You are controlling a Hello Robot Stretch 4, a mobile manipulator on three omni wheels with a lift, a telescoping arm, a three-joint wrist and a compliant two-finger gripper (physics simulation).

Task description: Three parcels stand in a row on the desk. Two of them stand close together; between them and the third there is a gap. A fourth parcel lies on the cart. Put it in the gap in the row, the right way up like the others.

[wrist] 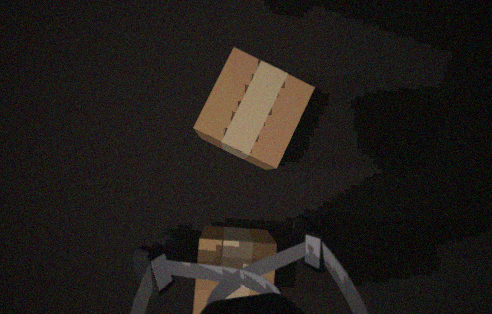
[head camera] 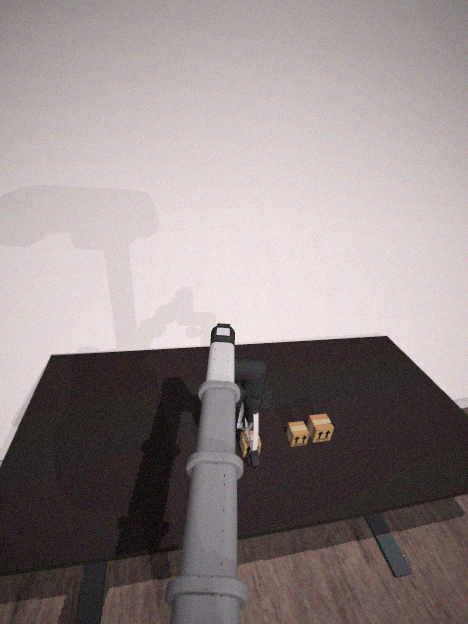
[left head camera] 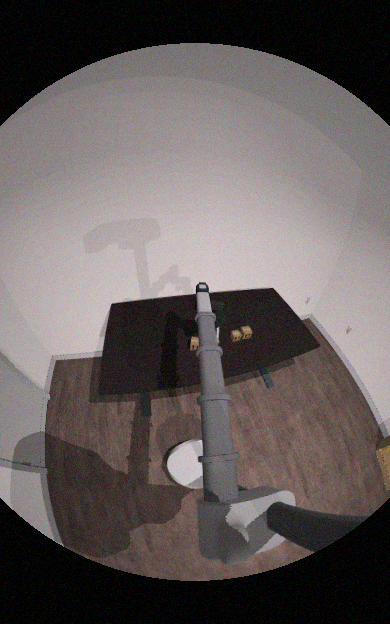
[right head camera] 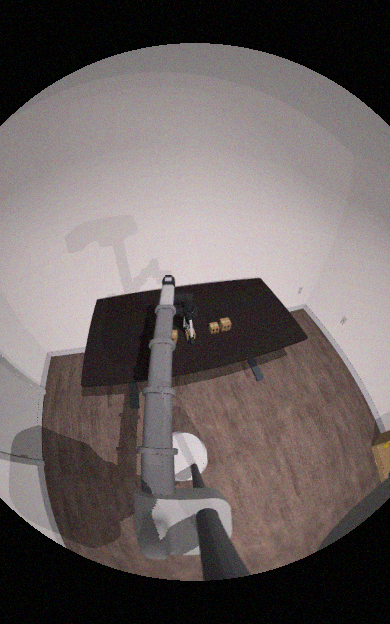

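Where they show: gripper, fingertip midpoint: (wrist: 235, 242) (head camera: 245, 449) (right head camera: 187, 336); robot's base, link origin: (left head camera: 194, 462) (right head camera: 180, 454).
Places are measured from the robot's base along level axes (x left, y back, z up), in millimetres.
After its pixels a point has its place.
Note:
Two upright parcels (head camera: 298, 433) @(x -246, y -745, z 742 mm) (head camera: 320, 428) @(x -316, y -760, z 750 mm) with tape on top and arrows in front stand close together on the dark desk (head camera: 352, 473) @(x -398, y -651, z 692 mm) (left head camera: 135, 350) @(x 369, y -656, z 693 mm) (right head camera: 260, 310) @(x -642, y -934, z 692 mm). The left parcel (left head camera: 194, 343) @(x 15, y -678, z 750 mm) (right head camera: 174, 336) @(x -11, y -675, z 750 mm) shows beside the arm; the arm hides it in the head view. The fourth parcel (head camera: 245, 445) @(x -84, y -694, z 742 mm) (wrist: 210, 260) @(x -93, y -702, z 742 mm) stands between them in the row, tape strip up, its lower part partly hidden. My gripper (head camera: 249, 451) @(x -87, y -718, z 693 mm) (wrist: 235, 242) @(x -87, y -718, z 693 mm) is open around it, with space at both sides in the wrist view. One row parcel (wrist: 254, 107) @(x 8, y -700, z 751 mm), apparently the left one, stands turned beyond the fingers.
My telescoping arm (head camera: 211, 504) @(x 1, y -321, z 1113 mm) (left head camera: 212, 390) @(x 3, y -252, z 1114 mm) (right head camera: 160, 390) @(x -11, y -229, z 1125 mm) reaches over the desk and covers its middle. A wall (head camera: 302, 201) @(x -266, y -1337, z 1305 mm) stands behind the desk. A white round object (left head camera: 185, 465) @(x 72, y 10, z 187 mm) (right head camera: 197, 455) @(x -130, y -4, z 186 mm) is below, in front of the desk. A yellow-brown box (left head camera: 384, 465) (right head camera: 382, 455) shows at the right edge.

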